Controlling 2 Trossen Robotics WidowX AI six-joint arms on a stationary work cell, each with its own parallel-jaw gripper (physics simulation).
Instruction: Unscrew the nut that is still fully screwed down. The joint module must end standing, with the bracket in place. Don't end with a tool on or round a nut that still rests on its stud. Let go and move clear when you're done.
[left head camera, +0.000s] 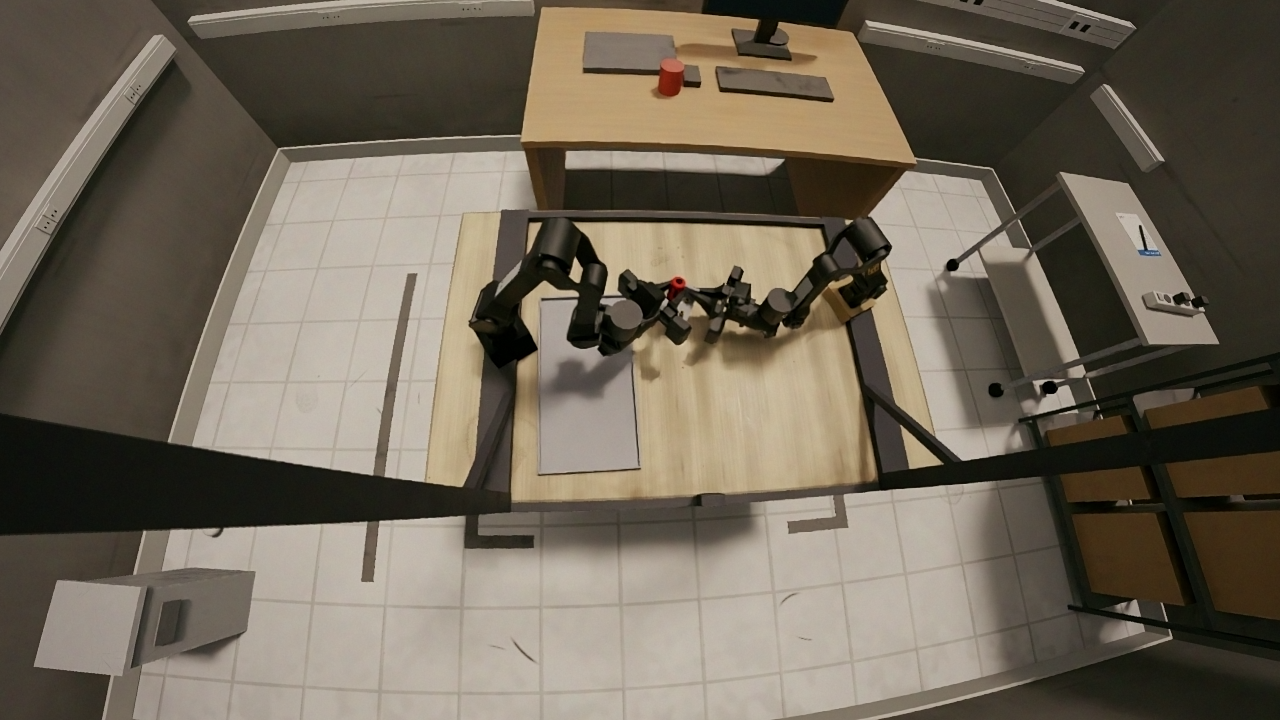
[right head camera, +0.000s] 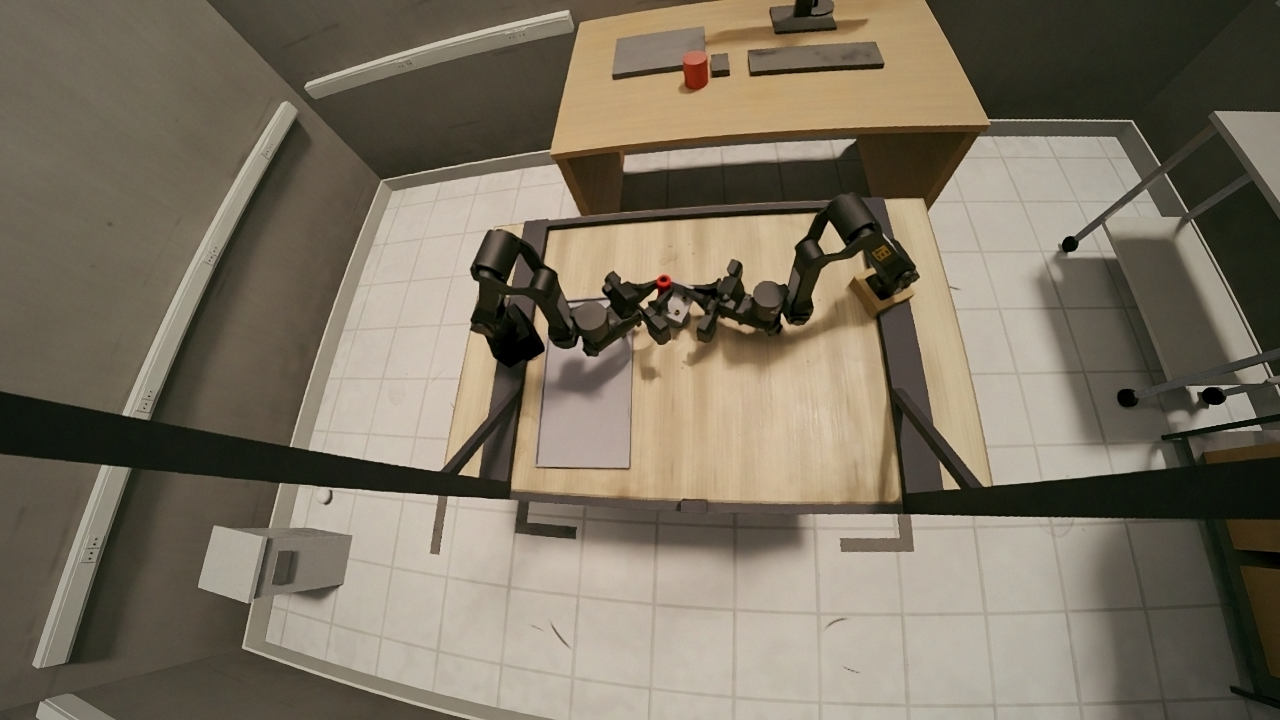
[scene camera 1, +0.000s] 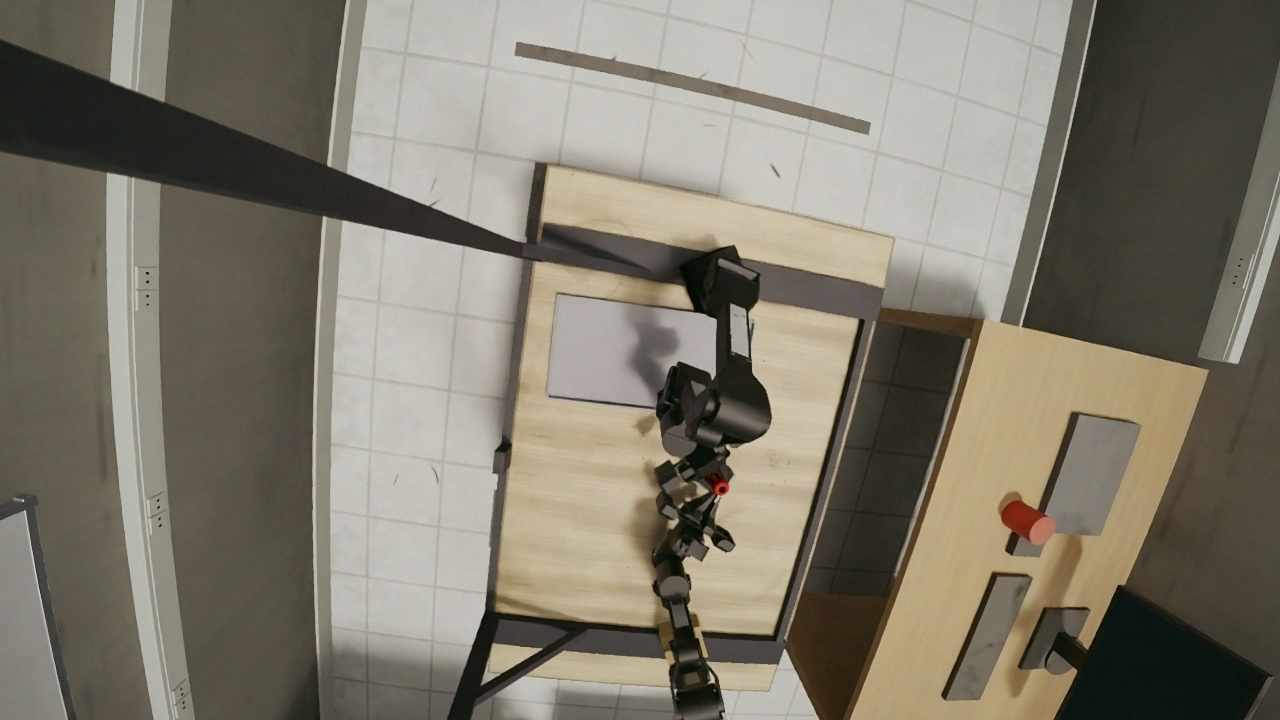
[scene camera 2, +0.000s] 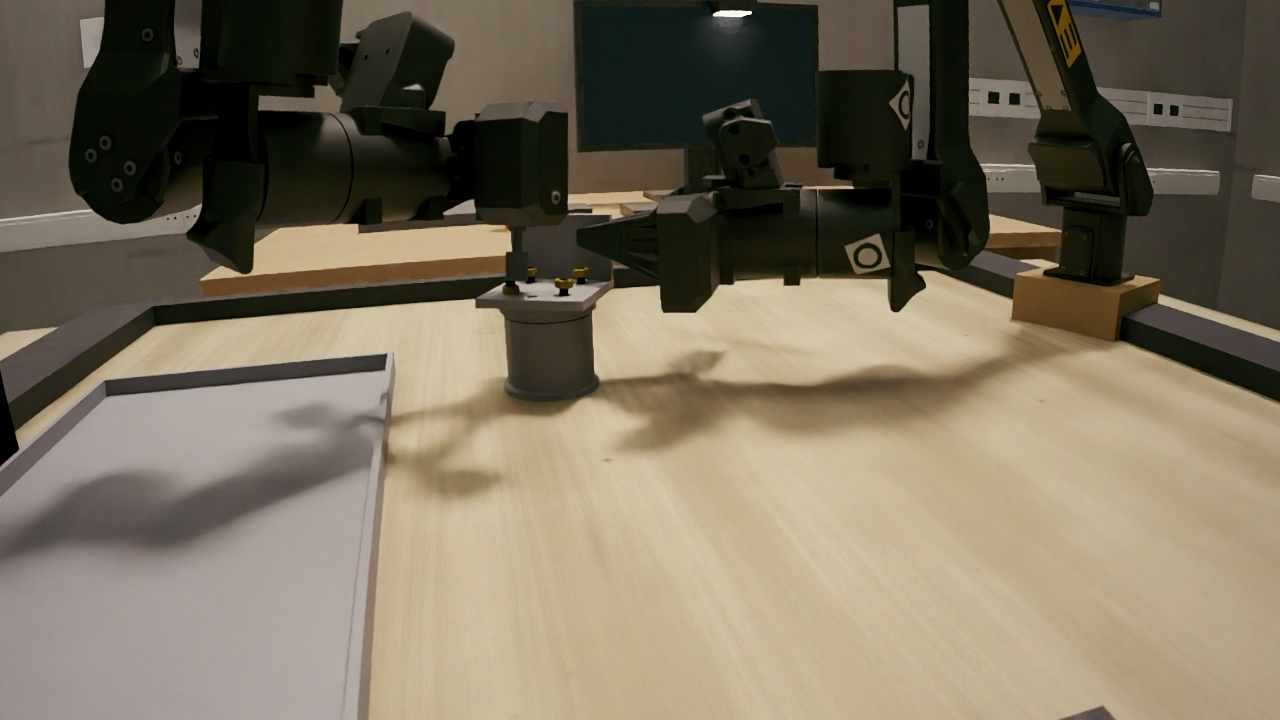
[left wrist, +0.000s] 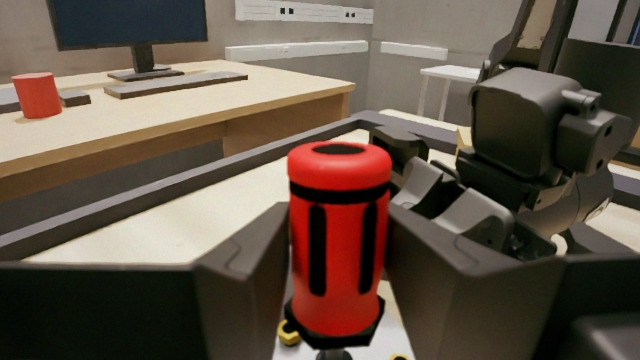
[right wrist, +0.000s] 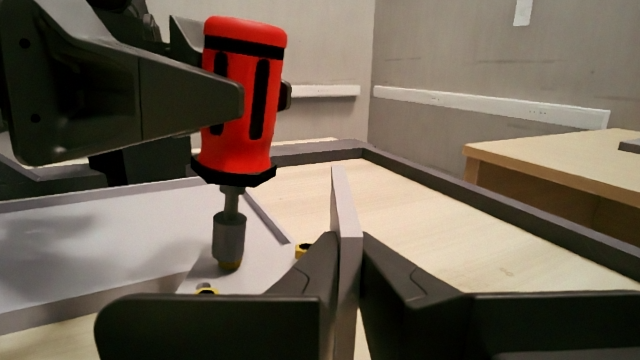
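The grey joint module (scene camera 2: 550, 356) stands upright on the table. The bracket's flat plate (scene camera 2: 541, 300) lies on top, with its upright plate (right wrist: 346, 200) rising behind. Brass nuts (scene camera 2: 563, 284) (right wrist: 302, 250) (left wrist: 288, 335) sit on the flat plate. My left gripper (left wrist: 333, 214) (right wrist: 268, 99) is shut on the red handle of a nut driver (left wrist: 340, 172) (right wrist: 242, 142) (scene camera 1: 721, 488), held nearly upright. Its socket (right wrist: 229, 240) (scene camera 2: 516, 265) is over one nut, whose yellow lower part shows beneath. How far that nut is unscrewed cannot be told. My right gripper (right wrist: 343, 243) (scene camera 2: 583, 235) is shut on the bracket's upright plate.
A shallow grey tray (scene camera 2: 380, 501) (left head camera: 586, 429) (right head camera: 583, 420) lies left of the module. A dark frame (scene camera 2: 358, 300) edges the table. Both arms reach in closely around the module. Behind stands a desk (left head camera: 617, 120) with a red cup (left head camera: 671, 77) (left wrist: 37, 95).
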